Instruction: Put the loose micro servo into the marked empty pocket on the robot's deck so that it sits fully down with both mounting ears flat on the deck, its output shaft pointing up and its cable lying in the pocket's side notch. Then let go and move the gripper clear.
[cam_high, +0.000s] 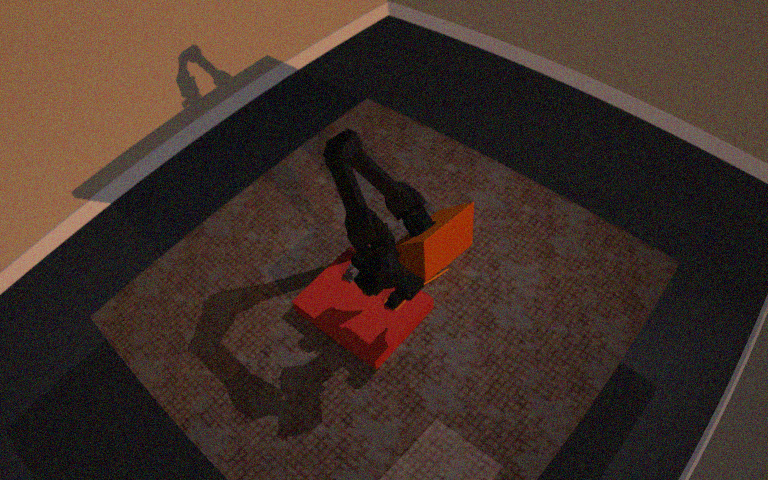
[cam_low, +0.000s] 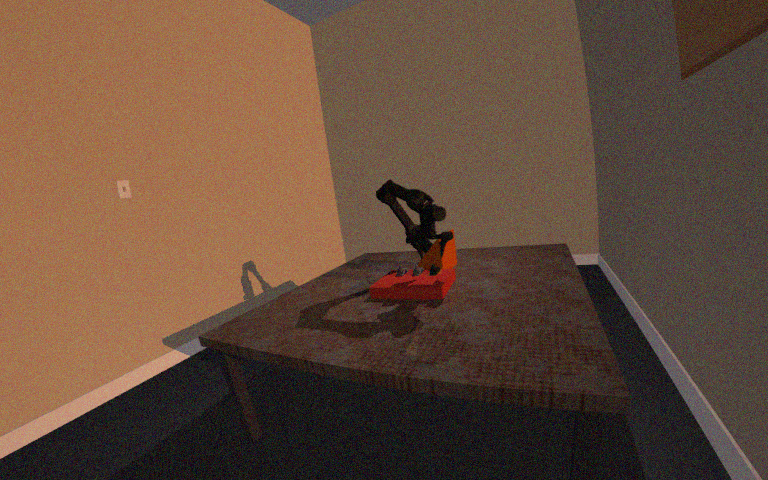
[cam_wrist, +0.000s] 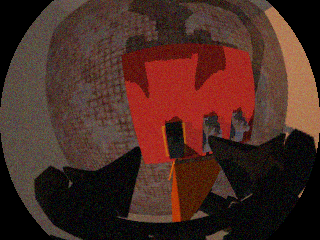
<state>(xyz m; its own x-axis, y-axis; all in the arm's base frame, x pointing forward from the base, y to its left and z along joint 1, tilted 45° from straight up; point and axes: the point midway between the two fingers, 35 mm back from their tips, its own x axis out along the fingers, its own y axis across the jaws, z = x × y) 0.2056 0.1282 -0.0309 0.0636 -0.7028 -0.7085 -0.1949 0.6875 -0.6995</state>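
Right now the red robot deck is 90 mm ahead of my gripper tip, 60 mm to the right of it and 100 mm below it.
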